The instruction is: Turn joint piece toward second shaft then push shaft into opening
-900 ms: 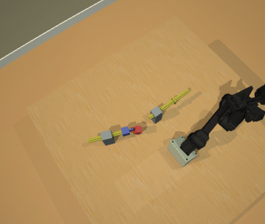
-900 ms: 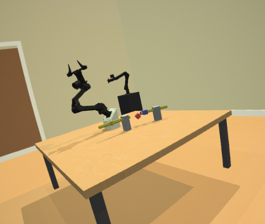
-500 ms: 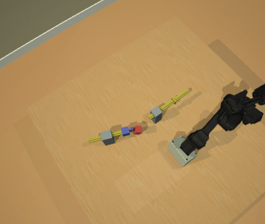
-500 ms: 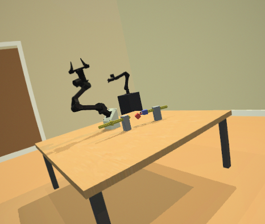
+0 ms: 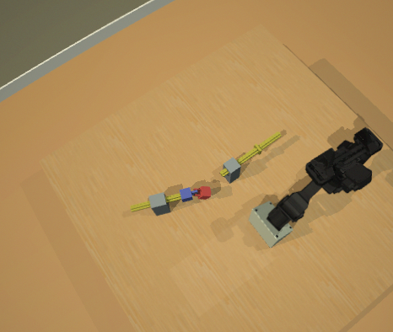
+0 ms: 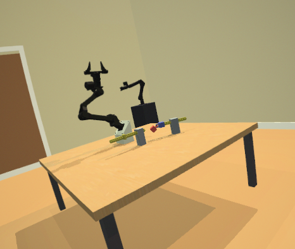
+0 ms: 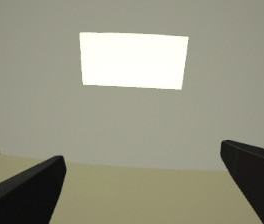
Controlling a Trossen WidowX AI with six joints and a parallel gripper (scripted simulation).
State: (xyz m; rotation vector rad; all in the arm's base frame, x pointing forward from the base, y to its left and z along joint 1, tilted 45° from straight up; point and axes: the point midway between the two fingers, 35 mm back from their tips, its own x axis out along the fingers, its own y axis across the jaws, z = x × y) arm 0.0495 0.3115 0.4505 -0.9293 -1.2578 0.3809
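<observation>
Right now the red joint piece is 30 cm ahead of my gripper tip, 20 cm to the left of it and 62 cm below it.
</observation>
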